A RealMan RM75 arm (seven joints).
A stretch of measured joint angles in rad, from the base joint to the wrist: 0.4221 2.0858 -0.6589 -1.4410 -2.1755 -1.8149 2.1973; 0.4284 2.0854 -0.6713 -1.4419 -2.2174 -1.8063 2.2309; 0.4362 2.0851 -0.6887 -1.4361 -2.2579 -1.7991 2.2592; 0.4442 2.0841 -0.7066 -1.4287 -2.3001 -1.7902 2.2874; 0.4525 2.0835 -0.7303 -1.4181 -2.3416 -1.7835 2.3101; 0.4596 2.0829 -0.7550 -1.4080 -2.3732 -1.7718 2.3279; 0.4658 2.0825 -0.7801 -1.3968 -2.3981 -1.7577 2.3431; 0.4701 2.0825 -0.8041 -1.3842 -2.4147 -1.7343 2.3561; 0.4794 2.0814 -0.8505 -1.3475 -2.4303 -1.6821 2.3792; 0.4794 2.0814 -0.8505 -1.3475 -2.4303 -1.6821 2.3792; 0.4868 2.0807 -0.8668 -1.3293 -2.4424 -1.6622 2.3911; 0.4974 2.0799 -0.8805 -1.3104 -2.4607 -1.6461 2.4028; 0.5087 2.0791 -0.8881 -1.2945 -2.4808 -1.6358 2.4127; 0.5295 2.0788 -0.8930 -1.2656 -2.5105 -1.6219 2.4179; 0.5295 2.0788 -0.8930 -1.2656 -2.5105 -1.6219 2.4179; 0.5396 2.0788 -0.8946 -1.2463 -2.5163 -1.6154 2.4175; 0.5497 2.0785 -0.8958 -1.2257 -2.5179 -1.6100 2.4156
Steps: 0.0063 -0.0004 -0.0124 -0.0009 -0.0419 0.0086 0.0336; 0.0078 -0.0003 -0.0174 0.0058 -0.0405 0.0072 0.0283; 0.0080 -0.0010 -0.0179 0.0074 -0.0422 0.0089 0.0282; 0.0083 -0.0006 -0.0237 0.0106 -0.0415 0.0067 0.0227; 0.0071 -0.0006 -0.0247 0.0101 -0.0316 0.0117 0.0178; 0.0062 -0.0004 -0.0251 0.0112 -0.0249 0.0141 0.0152; 0.0043 0.0000 -0.0240 0.0126 -0.0166 0.0234 0.0130; 0.0093 -0.0011 -0.0464 0.0367 -0.0156 0.0522 0.0231; 0.0000 0.0000 0.0000 0.0000 0.0000 0.0000 0.0000; 0.0074 -0.0007 -0.0163 0.0182 -0.0121 0.0199 0.0119; 0.0106 -0.0008 -0.0137 0.0189 -0.0183 0.0161 0.0117; 0.0113 -0.0008 -0.0076 0.0159 -0.0201 0.0103 0.0099; 0.0208 -0.0003 -0.0049 0.0289 -0.0297 0.0139 0.0052; 0.0000 0.0000 0.0000 0.0000 0.0000 0.0000 0.0000; 0.0101 0.0000 -0.0016 0.0193 -0.0058 0.0065 -0.0004; 0.0101 -0.0003 -0.0012 0.0206 -0.0016 0.0054 -0.0019
